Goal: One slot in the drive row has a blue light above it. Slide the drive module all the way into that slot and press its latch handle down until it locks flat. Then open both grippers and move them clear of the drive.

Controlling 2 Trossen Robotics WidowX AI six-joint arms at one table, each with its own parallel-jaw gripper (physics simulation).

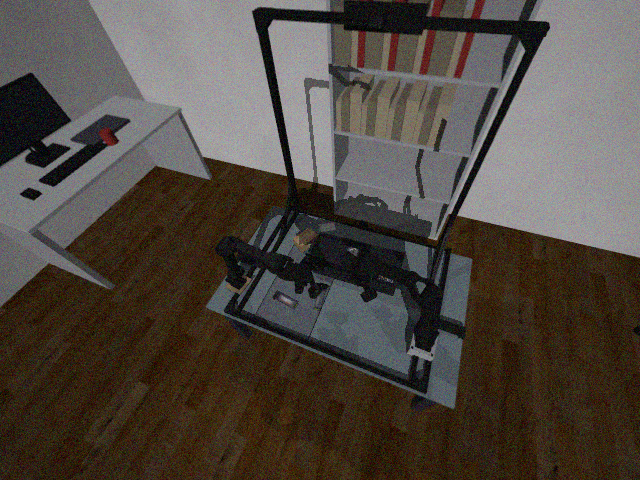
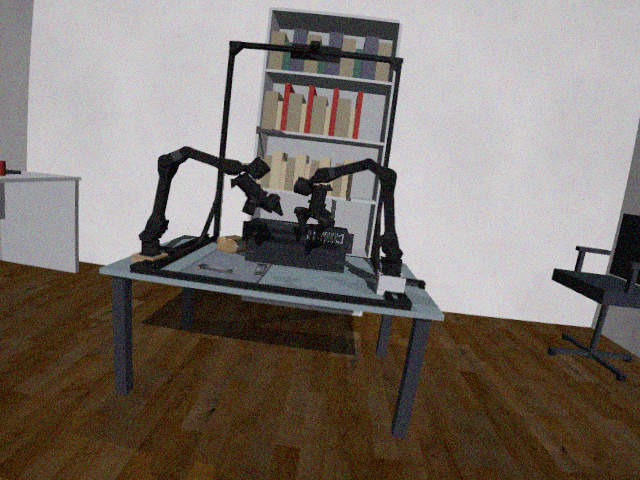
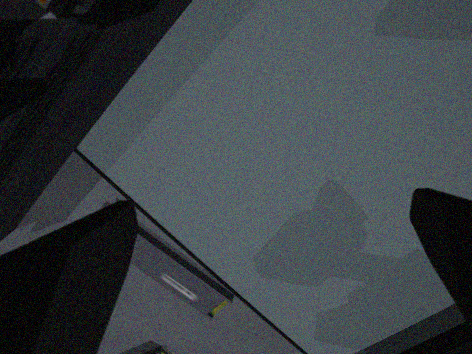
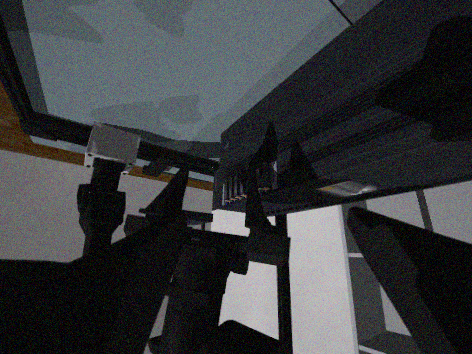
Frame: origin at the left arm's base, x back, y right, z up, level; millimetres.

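Seen in the pictures: left gripper, between the fingertips: (image 1: 357, 287) (image 2: 309, 236) (image 3: 273, 208) (image 4: 218, 166); right gripper, between the fingertips: (image 1: 326, 278) (image 2: 276, 213) (image 4: 266, 217); left arm's base, origin of its link: (image 1: 424, 342) (image 2: 391, 274) (image 4: 109, 164); right arm's base, origin of its link: (image 1: 238, 282) (image 2: 150, 254).
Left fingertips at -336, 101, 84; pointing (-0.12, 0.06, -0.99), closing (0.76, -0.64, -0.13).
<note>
Pixels of each thing's top centre, then the offset from my left fingertips to it, as dx, dy, dz. "pt": a spot on its surface instead. Level surfaces: height alone.
- grey drive module, centre of its top: (image 2: 214, 267) (image 1: 284, 300) -338, -135, -146
- table, height of its surface: dz -157
- black drive chassis, centre of its top: (image 4: 334, 193) (image 2: 300, 225) (image 1: 357, 253) -60, +161, +19
- tan block, centre of its top: (image 2: 232, 237) (image 1: 305, 236) -391, +239, -95
- small flat part, a spot on its surface: (image 2: 260, 270) pt -170, -82, -146
The grey drive module (image 1: 286, 299) (image 2: 215, 269) (image 3: 182, 281) lies flat on the table (image 1: 361, 329) (image 2: 328, 281), in front of the black drive chassis (image 1: 347, 257) (image 2: 294, 248) (image 4: 326, 105) and outside its slots. It carries a white label and a yellow tag. I cannot make out a blue light. My left gripper (image 1: 372, 290) (image 2: 313, 219) is open and empty, just above the chassis top. My right gripper (image 1: 309, 286) (image 2: 268, 206) is open and empty, raised above the chassis's left end. Neither touches the module.
A tan block (image 1: 304, 238) (image 2: 229, 244) sits left of the chassis. A small flat part (image 2: 260, 270) lies beside the module. A black frame (image 1: 277, 119) (image 2: 225, 143) rings the table. A bookshelf (image 2: 385, 119) stands behind.
</note>
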